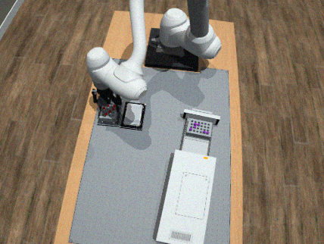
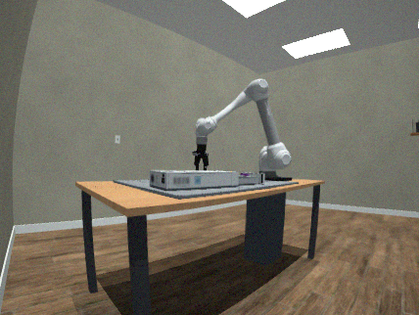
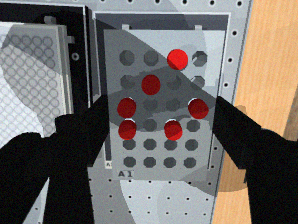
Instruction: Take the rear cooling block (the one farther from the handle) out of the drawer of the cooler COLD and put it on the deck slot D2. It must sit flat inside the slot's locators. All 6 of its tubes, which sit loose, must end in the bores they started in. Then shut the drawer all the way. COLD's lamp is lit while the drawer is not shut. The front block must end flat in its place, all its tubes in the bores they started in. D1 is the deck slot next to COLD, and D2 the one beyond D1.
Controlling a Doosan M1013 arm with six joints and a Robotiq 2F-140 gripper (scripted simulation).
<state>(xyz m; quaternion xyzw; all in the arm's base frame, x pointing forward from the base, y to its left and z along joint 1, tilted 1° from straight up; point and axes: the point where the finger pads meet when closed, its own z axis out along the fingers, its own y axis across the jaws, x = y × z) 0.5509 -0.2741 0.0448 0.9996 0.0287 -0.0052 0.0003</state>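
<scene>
The cooling block lies 30 mm below my hand. From my hand the other things lie so: deck slot D2: 60 mm below; white cooler: 250 mm ahead, 470 mm to the left, 20 mm below.
</scene>
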